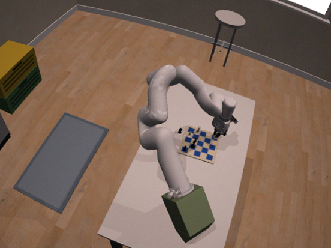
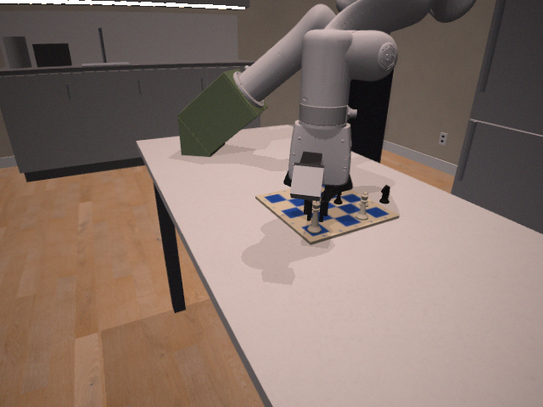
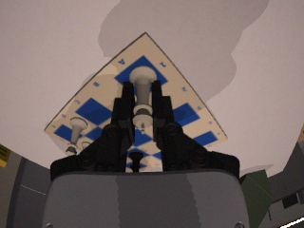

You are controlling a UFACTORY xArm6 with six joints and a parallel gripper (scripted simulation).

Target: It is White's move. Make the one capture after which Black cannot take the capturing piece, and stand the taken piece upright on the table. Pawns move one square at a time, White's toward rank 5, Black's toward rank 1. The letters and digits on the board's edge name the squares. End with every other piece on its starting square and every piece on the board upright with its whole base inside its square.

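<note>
Right now the white piece is 1 cm below my hand. The rest, counted from my hand: black pawn 10 cm behind, 10 cm to the left, 3 cm below; then blue-and-tan chessboard 9 cm behind, 6 cm to the left, 5 cm below; then tall black piece 14 cm behind, 9 cm to the left, 1 cm below.
</note>
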